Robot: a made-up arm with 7 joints.
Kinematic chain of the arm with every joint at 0, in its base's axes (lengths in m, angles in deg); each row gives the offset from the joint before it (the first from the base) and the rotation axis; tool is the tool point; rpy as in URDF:
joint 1: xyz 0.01 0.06 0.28 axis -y
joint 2: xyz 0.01 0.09 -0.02 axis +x
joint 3: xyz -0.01 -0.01 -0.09 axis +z
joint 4: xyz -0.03 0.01 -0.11 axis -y
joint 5: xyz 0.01 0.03 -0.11 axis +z
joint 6: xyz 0 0.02 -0.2 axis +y
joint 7: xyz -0.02 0 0.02 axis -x
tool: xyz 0.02 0.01 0.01 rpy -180 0 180
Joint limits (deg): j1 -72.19..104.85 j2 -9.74..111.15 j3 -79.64..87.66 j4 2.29..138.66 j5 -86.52..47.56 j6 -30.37..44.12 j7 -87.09..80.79
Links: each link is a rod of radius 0.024 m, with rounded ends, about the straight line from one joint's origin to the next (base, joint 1, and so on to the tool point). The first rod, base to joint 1, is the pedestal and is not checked.
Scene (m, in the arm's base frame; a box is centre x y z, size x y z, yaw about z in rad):
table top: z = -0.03
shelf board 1: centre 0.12 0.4 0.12 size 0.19 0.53 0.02 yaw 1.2
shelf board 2: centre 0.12 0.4 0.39 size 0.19 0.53 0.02 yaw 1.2
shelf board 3: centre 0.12 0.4 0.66 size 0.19 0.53 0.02 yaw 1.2
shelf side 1: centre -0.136 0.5 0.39 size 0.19 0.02 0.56 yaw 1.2
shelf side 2: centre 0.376 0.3 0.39 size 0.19 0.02 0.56 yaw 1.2
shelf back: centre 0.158 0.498 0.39 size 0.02 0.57 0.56 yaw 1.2
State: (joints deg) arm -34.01 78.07 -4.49 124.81 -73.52 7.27 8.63
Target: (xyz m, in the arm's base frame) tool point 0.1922 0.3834 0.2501
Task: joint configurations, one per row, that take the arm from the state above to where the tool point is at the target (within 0.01 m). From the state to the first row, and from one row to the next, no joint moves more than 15 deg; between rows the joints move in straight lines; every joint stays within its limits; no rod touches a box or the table.
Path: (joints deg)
1: -31.92 72.73 8.92 112.62 -71.65 5.49 8.06
2: -29.83 67.38 22.32 100.43 -69.78 3.71 7.49
3: -27.73 62.04 35.73 88.25 -67.91 1.93 6.91

